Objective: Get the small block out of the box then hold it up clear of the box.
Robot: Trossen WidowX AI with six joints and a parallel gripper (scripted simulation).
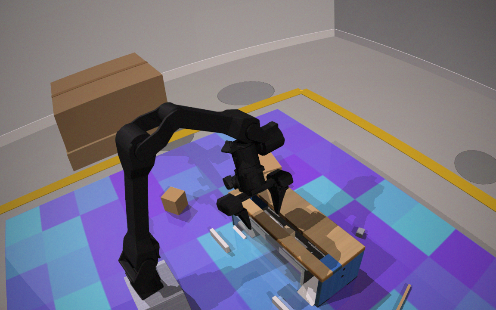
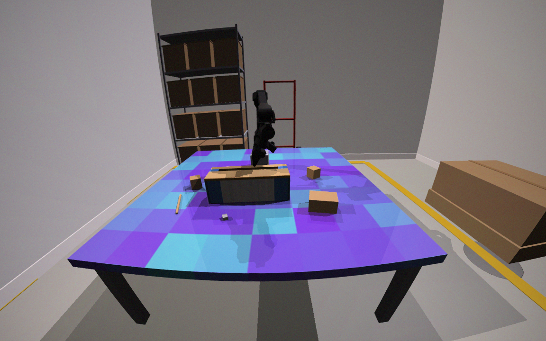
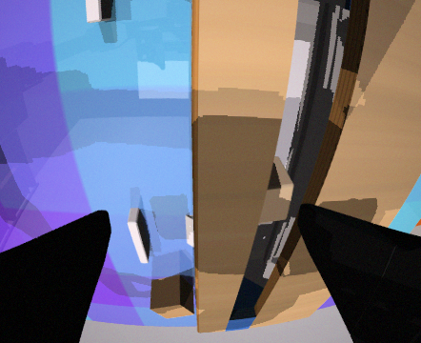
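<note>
Right now the tan block is 50 mm below my gripper tip, 40 mm to the right of it and 40 mm ahead of it. Also, from my gripper tip: clear-fronted box (80 mm below, 30 mm to the right, 30 mm ahead); then flat carton (270 mm to the left, 250 mm ahead, 110 mm below); then wooden stick (390 mm to the right, 140 mm below, 90 mm ahead).
</note>
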